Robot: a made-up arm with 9 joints.
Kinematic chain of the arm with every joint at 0, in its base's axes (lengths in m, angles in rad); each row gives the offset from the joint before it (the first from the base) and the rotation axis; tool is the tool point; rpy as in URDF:
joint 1: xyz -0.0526 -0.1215 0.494 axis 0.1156 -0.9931 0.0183
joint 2: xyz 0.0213 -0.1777 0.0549 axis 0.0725 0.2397 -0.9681
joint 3: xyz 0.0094 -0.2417 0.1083 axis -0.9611 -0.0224 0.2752
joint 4: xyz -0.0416 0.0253 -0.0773 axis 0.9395 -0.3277 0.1
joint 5: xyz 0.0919 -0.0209 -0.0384 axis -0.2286 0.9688 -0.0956
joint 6: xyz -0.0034 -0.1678 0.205 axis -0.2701 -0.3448 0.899
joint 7: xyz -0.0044 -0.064 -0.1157 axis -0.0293 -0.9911 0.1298
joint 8: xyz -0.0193 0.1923 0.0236 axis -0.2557 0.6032 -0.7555
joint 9: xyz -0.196 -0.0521 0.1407 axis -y
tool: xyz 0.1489 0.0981 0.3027 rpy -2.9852 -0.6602 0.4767
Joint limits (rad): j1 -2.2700..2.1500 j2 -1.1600..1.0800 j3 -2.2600..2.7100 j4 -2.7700..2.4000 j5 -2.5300..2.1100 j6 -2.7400..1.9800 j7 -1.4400..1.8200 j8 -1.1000..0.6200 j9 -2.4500..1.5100
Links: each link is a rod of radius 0.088 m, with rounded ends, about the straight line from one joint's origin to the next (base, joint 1, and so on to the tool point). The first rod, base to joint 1, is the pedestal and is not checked.
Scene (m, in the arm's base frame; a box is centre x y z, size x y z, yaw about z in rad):
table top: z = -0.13
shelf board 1: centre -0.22 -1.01 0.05 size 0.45 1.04 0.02 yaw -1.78
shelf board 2: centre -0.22 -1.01 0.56 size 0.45 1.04 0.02 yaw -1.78
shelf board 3: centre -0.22 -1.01 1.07 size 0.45 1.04 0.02 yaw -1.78
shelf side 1: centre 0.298 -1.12 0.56 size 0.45 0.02 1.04 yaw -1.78
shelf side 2: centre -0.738 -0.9 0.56 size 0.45 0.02 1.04 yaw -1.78
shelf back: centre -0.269 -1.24 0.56 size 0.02 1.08 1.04 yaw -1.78
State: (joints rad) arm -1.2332 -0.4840 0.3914 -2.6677 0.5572 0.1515 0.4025 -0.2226 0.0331
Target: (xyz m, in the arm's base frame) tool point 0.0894 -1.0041 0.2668
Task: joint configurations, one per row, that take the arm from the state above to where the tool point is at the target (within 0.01 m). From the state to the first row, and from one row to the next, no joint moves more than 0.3 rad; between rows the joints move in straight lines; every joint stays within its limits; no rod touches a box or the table.
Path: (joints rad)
1: -0.9768 -0.3549 0.4141 -2.5212 0.5713 0.1663 0.4106 -0.1078 -0.2579
2: -0.7205 -0.2257 0.4367 -2.3747 0.5855 0.1811 0.4187 0.0071 -0.5489
3: -0.4641 -0.0966 0.4594 -2.2282 0.5996 0.1959 0.4268 0.1219 -0.8399
4: -0.6706 -0.0057 0.5635 -2.4088 0.7178 0.1253 0.3618 0.1076 -0.5719
5: -0.8771 0.0852 0.6676 -2.5894 0.8360 0.0546 0.2969 0.0932 -0.3040
6: -1.0836 0.1760 0.7717 -2.7700 0.9542 -0.0160 0.2319 0.0789 -0.0360

